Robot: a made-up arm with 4 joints.
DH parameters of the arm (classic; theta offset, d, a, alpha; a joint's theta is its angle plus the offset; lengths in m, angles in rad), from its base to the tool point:
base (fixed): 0 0.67 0.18 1.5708
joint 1: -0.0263 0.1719 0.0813 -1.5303
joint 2: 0 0.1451 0.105 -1.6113
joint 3: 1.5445 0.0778 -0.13 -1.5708
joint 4: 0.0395 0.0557 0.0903 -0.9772
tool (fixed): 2.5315 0.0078 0 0
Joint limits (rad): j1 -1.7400..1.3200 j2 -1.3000..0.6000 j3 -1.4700..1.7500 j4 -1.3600..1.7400
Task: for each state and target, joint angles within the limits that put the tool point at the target. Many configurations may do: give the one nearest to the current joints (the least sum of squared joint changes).
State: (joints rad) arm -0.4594 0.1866 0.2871 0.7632
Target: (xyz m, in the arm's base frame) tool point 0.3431 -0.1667 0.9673
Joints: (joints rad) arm 0.1260 0.2083 0.5411 1.3447
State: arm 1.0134 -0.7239 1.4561 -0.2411
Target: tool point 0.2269 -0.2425 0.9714
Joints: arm 0.7160 -0.9138 1.5070 -0.0862
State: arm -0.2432 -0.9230 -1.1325 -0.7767
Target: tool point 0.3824 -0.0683 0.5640
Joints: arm -1.0113 -0.7951 -1.1561 -1.1880
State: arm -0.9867 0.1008 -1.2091 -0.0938
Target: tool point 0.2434 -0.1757 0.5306
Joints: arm -1.7371 -0.4104 -1.4700 0.5904
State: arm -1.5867 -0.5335 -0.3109 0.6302
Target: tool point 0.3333 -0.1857 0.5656
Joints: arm -1.5431 -1.0603 -0.6827 0.6362
